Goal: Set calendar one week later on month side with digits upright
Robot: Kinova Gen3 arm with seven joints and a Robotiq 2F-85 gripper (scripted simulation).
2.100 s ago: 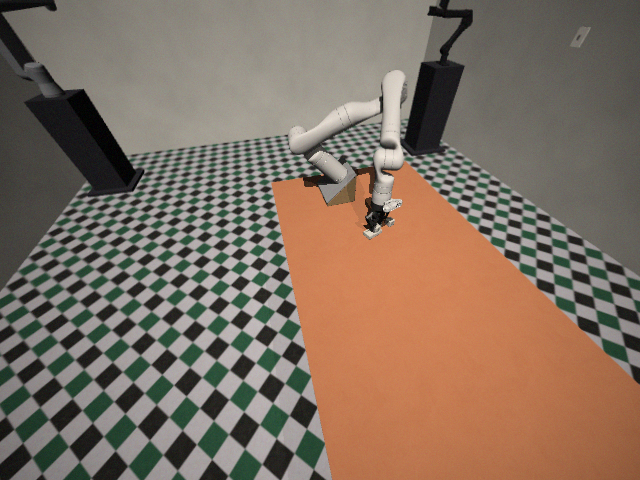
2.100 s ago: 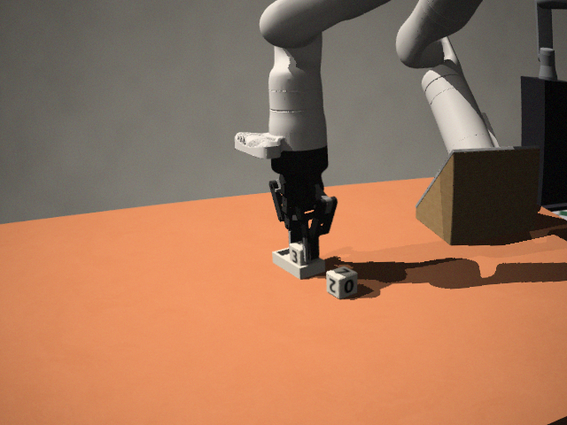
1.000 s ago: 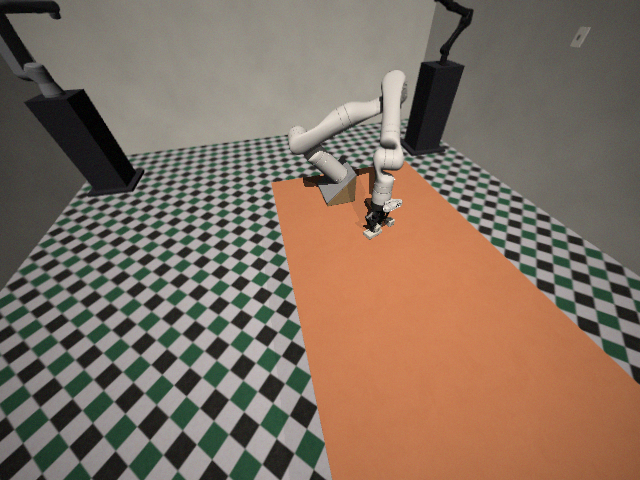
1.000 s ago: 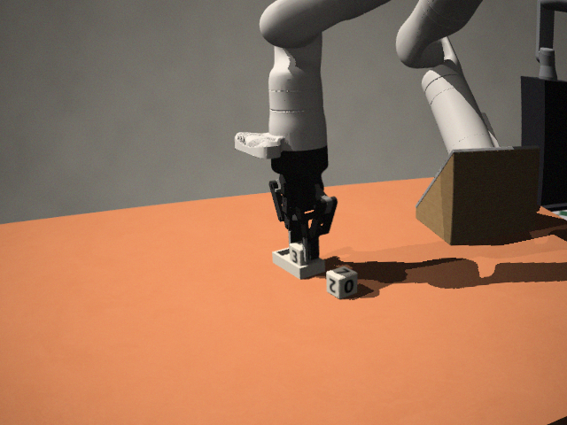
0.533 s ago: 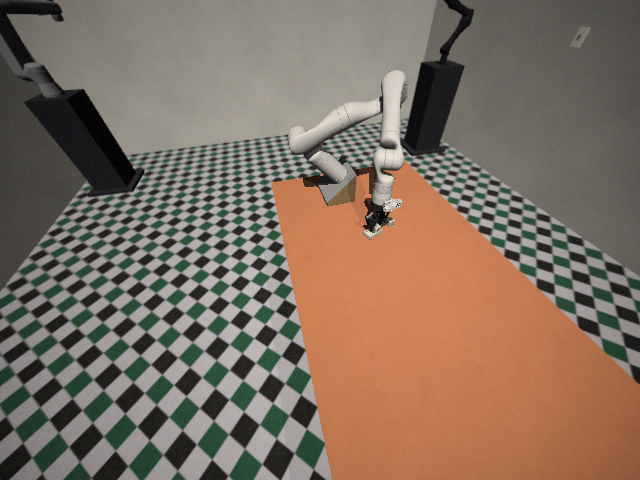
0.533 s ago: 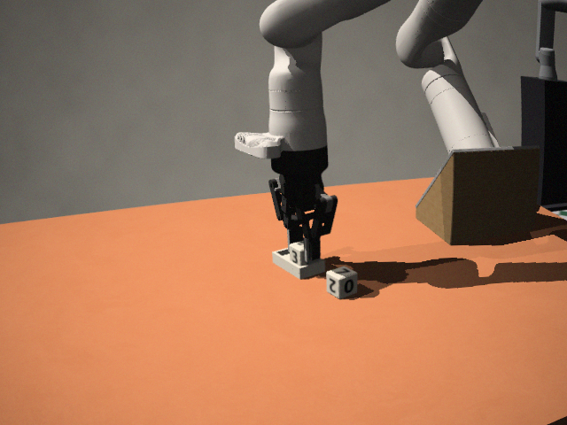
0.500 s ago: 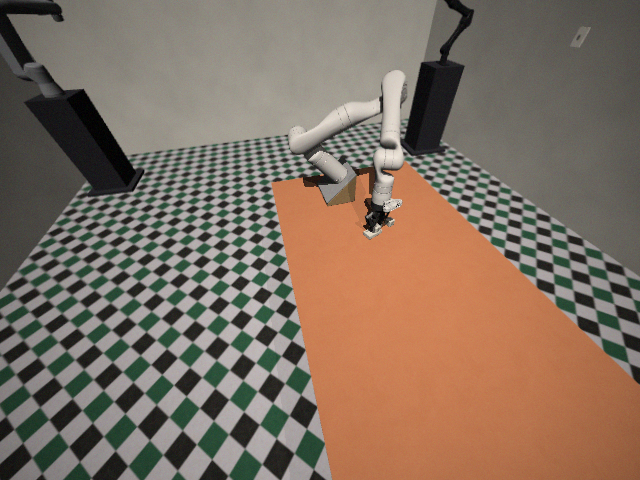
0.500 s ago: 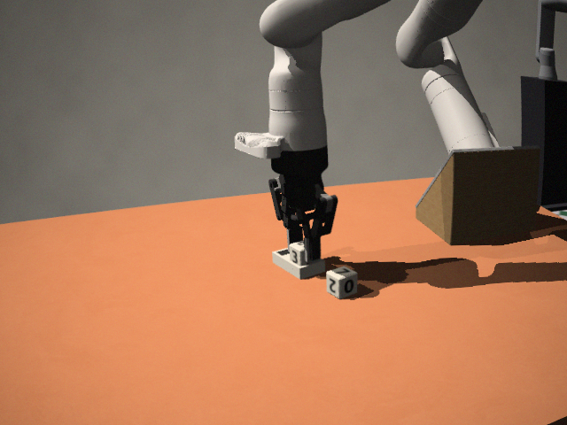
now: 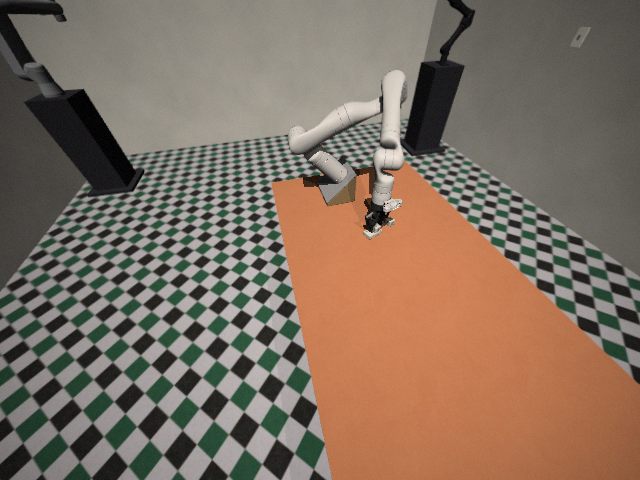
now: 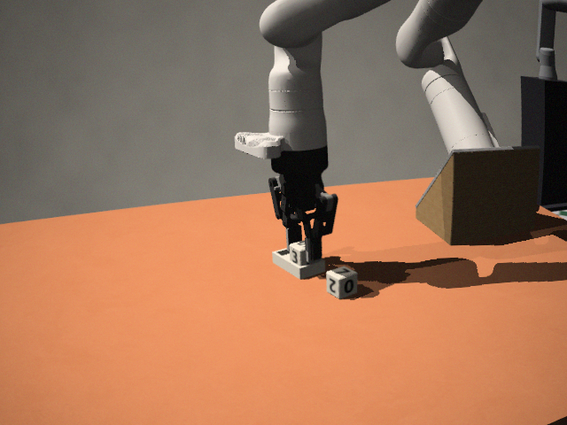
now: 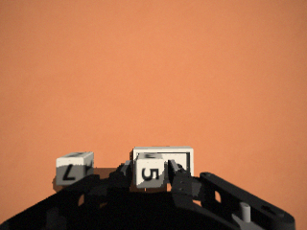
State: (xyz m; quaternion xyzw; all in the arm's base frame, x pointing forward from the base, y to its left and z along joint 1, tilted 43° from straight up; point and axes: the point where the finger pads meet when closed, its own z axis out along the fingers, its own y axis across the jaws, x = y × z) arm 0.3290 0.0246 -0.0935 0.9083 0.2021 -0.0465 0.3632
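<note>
Now: the white calendar tray 10 mm ahead of my hand, 20 mm to the right of it and 30 mm below it. Round my hand: cube 40 mm behind, 80 mm to the left, 20 mm below.
</note>
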